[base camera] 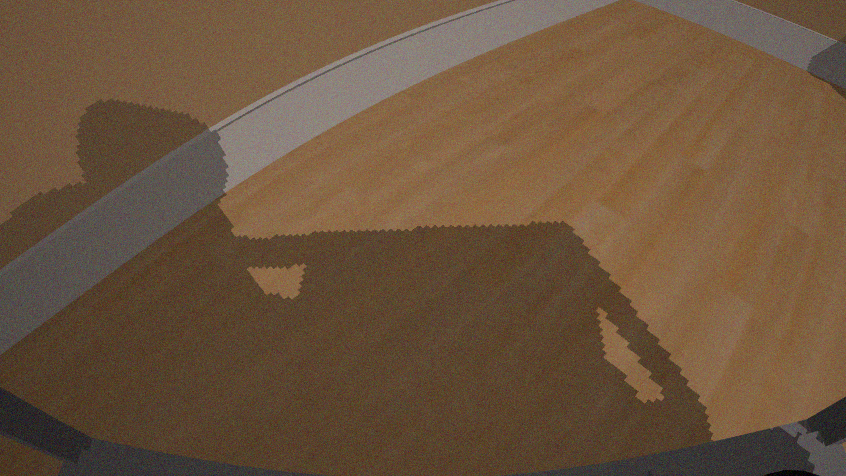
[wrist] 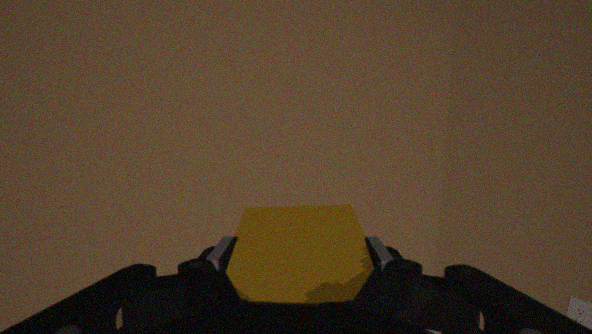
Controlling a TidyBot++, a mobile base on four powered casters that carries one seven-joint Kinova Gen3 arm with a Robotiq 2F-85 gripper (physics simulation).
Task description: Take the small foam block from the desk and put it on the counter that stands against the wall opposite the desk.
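Frame: origin at the arm's base, x right, y back, z down, level; metres.
Where they show: gripper, fingertip midpoint: [wrist: 300,257].
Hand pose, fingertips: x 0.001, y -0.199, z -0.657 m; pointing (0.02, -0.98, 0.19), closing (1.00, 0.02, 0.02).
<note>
Things, the pixels of their centre, and the offset from my fingertips. Level surfaces: height alone.
- small foam block, body centre: [wrist: 300,287] dx +0.000, dy +0.009, dz +0.011 m
- wood floor, surface height: dz +1.053 m
- pale wall outlet, body centre: [wrist: 579,316] dx +0.855, dy -0.713, dz +0.653 m
The small foam block [wrist: 301,250] is yellow and shows at the lower middle of the wrist view. My gripper [wrist: 300,257] is shut on it, with one fingertip against its left side and one against its right side. The block's lower edge meets the dark body of the gripper, which hides what lies behind it. A plain tan wall fills the view behind the block. The desk and the counter do not show in either view.
In the base camera view a tan wall [base camera: 236,53] with a pale baseboard [base camera: 354,82] runs from lower left to the top. It meets a second baseboard [base camera: 733,32] in a corner. A large shadow lies across the wood floor [base camera: 591,148]. A pale wall outlet [wrist: 581,311] shows at lower right.
</note>
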